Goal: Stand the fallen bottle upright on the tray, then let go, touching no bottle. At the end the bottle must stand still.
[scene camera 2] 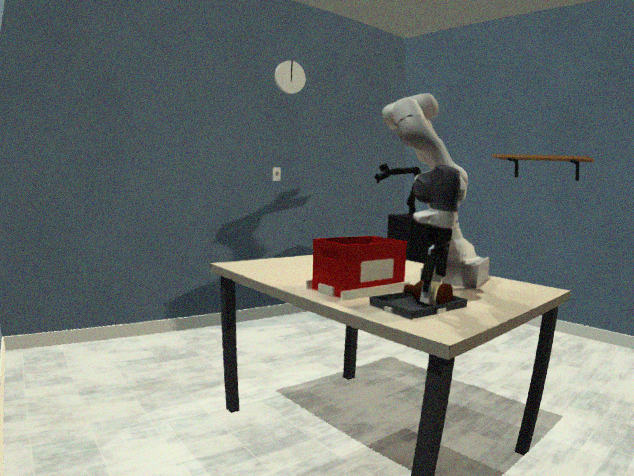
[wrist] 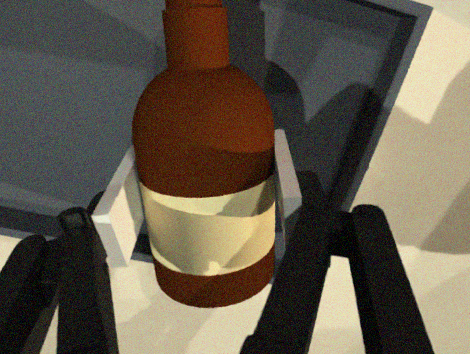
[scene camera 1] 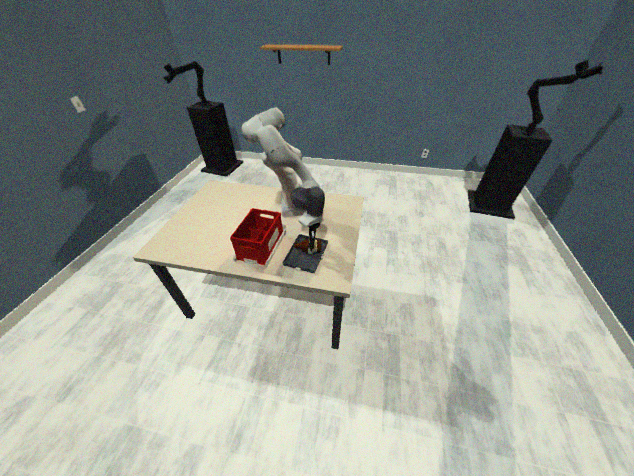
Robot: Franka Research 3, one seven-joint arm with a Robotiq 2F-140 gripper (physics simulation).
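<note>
The fallen bottle (scene camera 1: 301, 245) (scene camera 2: 444, 294) (wrist: 205, 125), brown with a cream label, lies on its side on the dark grey tray (scene camera 1: 301, 262) (scene camera 2: 412, 312) (wrist: 75, 105). In the wrist view its neck points to the top of the picture and its base reaches over the tray's near rim. My gripper (scene camera 1: 311, 247) (scene camera 2: 431, 297) (wrist: 209, 159) points down over the tray and is shut on the bottle, one pale pad against each side around the label and the body above it. The fingers partly hide the bottle in both scene views.
A red crate (scene camera 1: 247, 249) (scene camera 2: 335, 267) stands beside the tray on the wooden table (scene camera 1: 204, 225) (scene camera 2: 276, 270). Its open top rises well above the tray. Two black pedestals (scene camera 1: 212, 135) (scene camera 1: 512, 166) with small dark arms stand on the floor beyond the table.
</note>
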